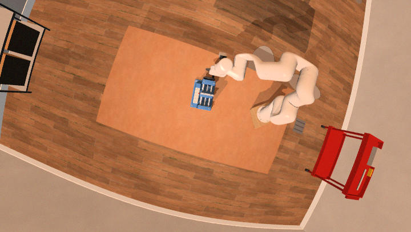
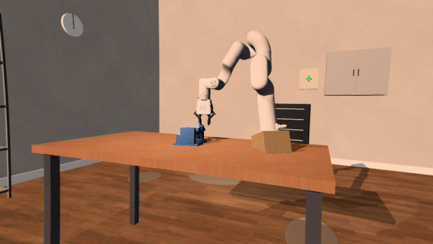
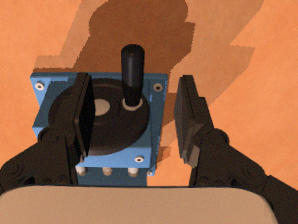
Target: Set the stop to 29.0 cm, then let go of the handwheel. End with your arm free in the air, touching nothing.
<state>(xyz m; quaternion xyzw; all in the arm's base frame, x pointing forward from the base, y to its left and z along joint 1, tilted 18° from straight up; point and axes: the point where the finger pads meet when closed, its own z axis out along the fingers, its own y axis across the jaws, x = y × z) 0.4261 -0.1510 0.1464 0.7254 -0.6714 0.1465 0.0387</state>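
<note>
My hand is 10 mm to the right of the black crank handle and 50 mm above it. Also, from my hand: stop block (30 mm ahead, 150 mm to the left, 30 mm below); black handwheel (10 mm ahead, 20 mm to the left, 50 mm below).
</note>
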